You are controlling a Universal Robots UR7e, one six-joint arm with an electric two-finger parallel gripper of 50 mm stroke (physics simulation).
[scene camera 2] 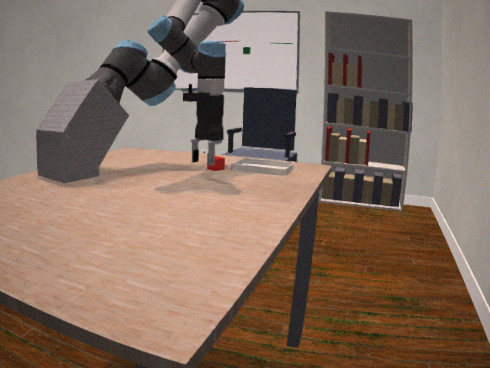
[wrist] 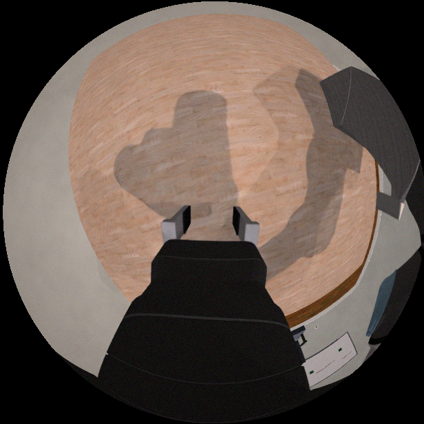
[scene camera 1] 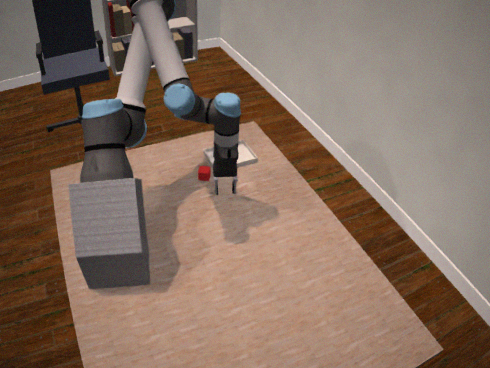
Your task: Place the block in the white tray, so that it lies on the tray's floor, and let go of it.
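Pixels of known places: gripper, fingertip midpoint: (scene camera 2: pixel 202 163) (scene camera 1: pixel 225 192); arm's base, origin of the base link: (scene camera 2: pixel 97 98) (scene camera 1: pixel 107 181).
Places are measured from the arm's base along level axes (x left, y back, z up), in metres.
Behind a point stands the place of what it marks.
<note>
The red block (scene camera 1: pixel 204 173) {z -0.196, x 0.135, y -0.351 m} (scene camera 2: pixel 217 164) {z -0.211, x 0.134, y -0.370 m} rests on the table outside the tray. The white tray (scene camera 1: pixel 245 154) {z -0.227, x 0.209, y -0.554 m} (scene camera 2: pixel 260 169) {z -0.218, x 0.153, y -0.499 m} lies at the back of the table, beyond the block; the arm covers part of it in scene camera 1. My gripper (scene camera 1: pixel 225 192) {z -0.187, x 0.005, y -0.369 m} (scene camera 2: pixel 203 161) {z -0.187, x 0.005, y -0.369 m} (wrist: pixel 211 214) is open and empty, pointing down a little above the table. In scene camera 1 the block is to the left of the fingers and slightly farther back. In scene camera 2 one finger overlaps the block's left edge. The block and tray do not show in the wrist view.
The grey slanted arm base (scene camera 1: pixel 107 220) {z -0.019, x -0.131, y 0.034 m} (scene camera 2: pixel 70 150) {z -0.140, x -0.186, y -0.034 m} (wrist: pixel 370 110) stands on the left side of the table (scene camera 1: pixel 280 300) {z -0.230, x -0.418, y -0.332 m} (scene camera 2: pixel 150 240) {z -0.230, x -0.486, y -0.455 m} (wrist: pixel 200 55). A dark chair (scene camera 1: pixel 75 65) (scene camera 2: pixel 270 120) stands behind the table. My arm's shadow falls in front of the gripper.
</note>
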